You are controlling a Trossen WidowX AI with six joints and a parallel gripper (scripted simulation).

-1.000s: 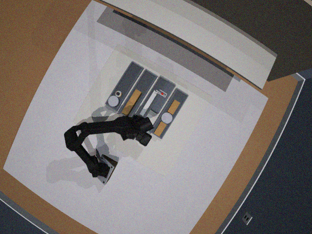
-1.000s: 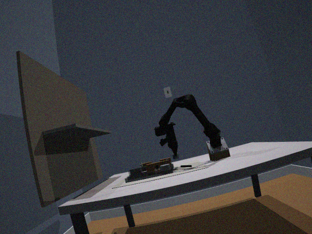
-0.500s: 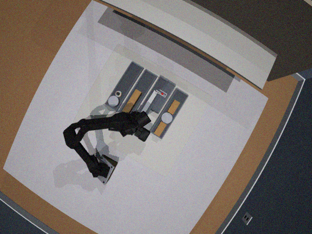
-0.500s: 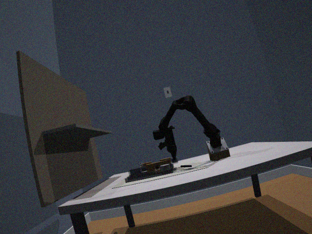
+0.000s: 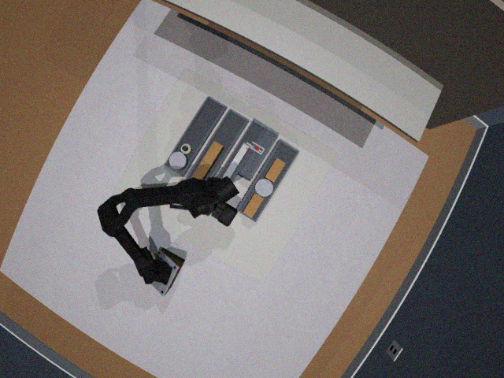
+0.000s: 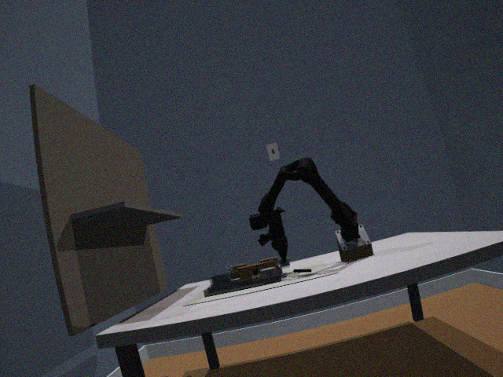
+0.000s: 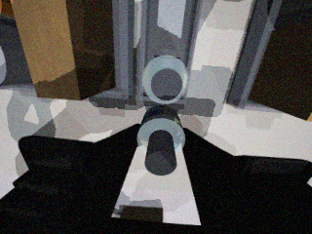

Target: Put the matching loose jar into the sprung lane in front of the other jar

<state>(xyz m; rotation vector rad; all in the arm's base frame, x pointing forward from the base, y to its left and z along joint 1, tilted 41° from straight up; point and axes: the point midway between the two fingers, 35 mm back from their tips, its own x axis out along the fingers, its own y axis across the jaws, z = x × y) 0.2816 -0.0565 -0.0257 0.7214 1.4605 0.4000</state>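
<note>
My gripper tip is now 7 cm to the right of the black bar, 5 cm past it and 4 cm above it. Round my gripper tip: wall shelf 55 cm ahead, 32 cm above, 6 cm to the right; then red mark 22 cm ahead, 8 cm to the right, 2 cm above.
</note>
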